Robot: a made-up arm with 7 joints. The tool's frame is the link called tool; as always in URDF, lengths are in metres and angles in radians.
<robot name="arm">
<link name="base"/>
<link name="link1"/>
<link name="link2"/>
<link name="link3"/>
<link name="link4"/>
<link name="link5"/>
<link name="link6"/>
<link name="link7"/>
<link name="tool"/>
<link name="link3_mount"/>
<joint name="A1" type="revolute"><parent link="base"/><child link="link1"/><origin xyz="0.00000 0.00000 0.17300" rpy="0.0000 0.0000 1.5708"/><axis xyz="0 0 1"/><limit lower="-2.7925" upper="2.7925"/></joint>
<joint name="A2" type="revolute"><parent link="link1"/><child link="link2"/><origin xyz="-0.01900 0.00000 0.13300" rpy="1.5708 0.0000 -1.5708"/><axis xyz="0 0 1"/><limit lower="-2.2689" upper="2.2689"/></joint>
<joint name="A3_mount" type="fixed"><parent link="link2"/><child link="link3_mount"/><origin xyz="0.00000 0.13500 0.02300" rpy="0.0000 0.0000 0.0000"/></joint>
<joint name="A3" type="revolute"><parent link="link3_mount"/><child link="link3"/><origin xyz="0.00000 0.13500 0.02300" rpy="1.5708 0.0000 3.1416"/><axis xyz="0 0 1"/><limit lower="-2.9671" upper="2.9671"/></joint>
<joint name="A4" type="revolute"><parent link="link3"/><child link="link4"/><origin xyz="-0.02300 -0.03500 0.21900" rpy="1.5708 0.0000 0.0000"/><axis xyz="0 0 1"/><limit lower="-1.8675" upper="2.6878"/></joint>
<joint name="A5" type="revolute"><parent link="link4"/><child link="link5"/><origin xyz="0.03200 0.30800 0.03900" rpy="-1.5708 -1.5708 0.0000"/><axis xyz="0 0 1"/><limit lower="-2.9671" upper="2.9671"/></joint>
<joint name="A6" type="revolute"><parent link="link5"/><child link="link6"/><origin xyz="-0.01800 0.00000 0.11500" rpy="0.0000 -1.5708 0.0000"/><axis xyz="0 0 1"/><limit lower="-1.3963" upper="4.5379"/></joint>
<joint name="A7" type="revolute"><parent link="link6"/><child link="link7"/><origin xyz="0.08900 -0.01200 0.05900" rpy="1.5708 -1.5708 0.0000"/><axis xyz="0 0 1"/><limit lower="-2.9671" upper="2.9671"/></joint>
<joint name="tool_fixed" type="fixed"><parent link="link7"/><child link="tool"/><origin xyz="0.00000 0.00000 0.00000" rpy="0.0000 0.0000 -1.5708"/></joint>
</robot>
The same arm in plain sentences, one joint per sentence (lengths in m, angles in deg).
The arm has seven revolute joints in a row. What follows holds with every joint at zero, and every direction is one of the base frame's. The first joint lies 0.1730 m along +z from the base frame's origin and rotates about +z, from -160.00 to 160.00 deg. The second joint lies 0.0190 m along -y and 0.1330 m along +z from the first joint and rotates about -y, from -130.00 to 130.00 deg. The third joint lies 0.0460 m along -y and 0.2700 m along +z from the second joint and rotates about +z, from -170.00 to 170.00 deg. The fourth joint lies 0.0230 m along +x and 0.0350 m along +y and 0.2190 m along +z from the third joint and rotates about +y, from -107.00 to 154.00 deg. The fifth joint lies 0.0320 m along -x and 0.0390 m along +y and 0.3080 m along +z from the fourth joint and rotates about +z, from -170.00 to 170.00 deg. The sixth joint lies 0.0180 m along -y and 0.1150 m along +z from the fifth joint and rotates about -y, from -80.00 to 260.00 deg. The seventh joint lies 0.0120 m along +x and 0.0590 m along -y and 0.0890 m along +z from the sixth joint and rotates about +x, from -170.00 to 170.00 deg. The tool frame, which is the frame that the pose is given for, lies at the same point as the seventh joint; its axes are the base frame's turned by roll 180.00, pitch -90.00 and yaw 0.00 deg (as in URDF: about the fixed x, then y, then z).
